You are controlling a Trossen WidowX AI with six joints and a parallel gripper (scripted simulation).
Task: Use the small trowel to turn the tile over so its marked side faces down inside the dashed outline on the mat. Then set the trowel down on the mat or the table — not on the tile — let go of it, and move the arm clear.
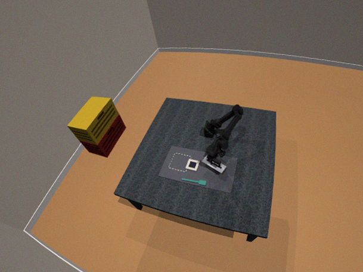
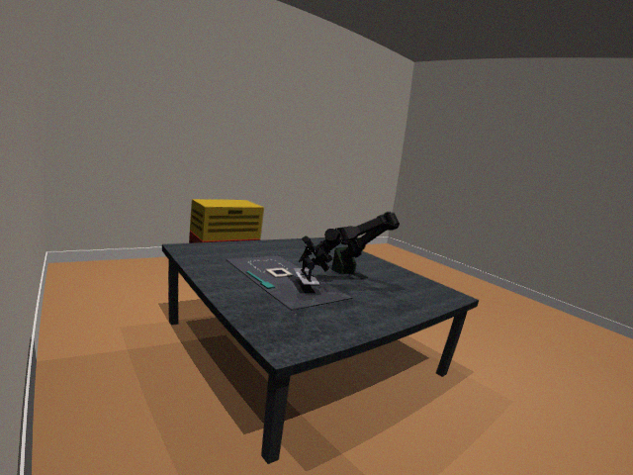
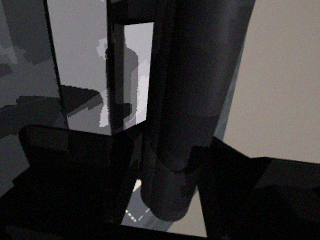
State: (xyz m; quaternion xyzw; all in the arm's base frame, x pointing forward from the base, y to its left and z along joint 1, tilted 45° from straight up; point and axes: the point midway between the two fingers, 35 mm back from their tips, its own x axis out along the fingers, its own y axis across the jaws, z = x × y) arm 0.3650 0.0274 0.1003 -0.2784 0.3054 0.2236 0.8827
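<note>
Now: gripper tip 10 mm short of the grey mat, 100 mm to the left of it and 120 mm above it. Also, from my gripper tip: tile: 160 mm to the right, 100 mm below; then teal trowel: 150 mm ahead, 90 mm to the right, 100 mm below.
</note>
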